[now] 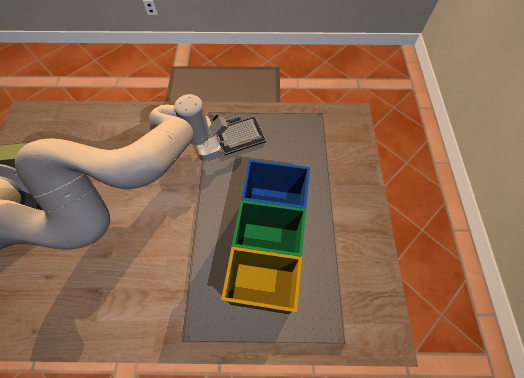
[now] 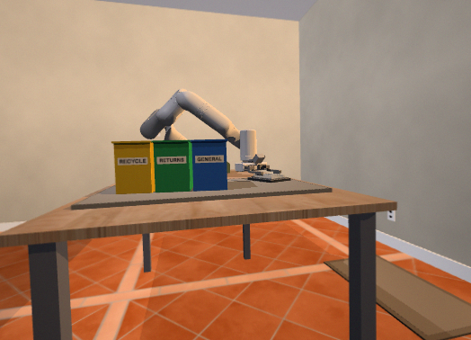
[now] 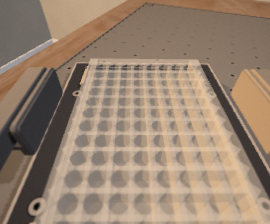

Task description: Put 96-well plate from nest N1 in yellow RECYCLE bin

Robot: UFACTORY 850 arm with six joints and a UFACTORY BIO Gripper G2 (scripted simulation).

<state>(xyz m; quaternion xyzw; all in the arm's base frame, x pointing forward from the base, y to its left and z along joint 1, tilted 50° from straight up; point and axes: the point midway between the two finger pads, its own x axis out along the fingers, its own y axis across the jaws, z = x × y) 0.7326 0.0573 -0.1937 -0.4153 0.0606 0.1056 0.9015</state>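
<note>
My hand is 2 cm above the clear 96-well plate. From my hand the other things lie so: blue general bin: 30 cm to the right, 8 cm ahead, 5 cm above; then grey perforated mat: 30 cm to the right, 5 cm ahead, 4 cm below; then dark plate nest N1: 3 cm below.
</note>
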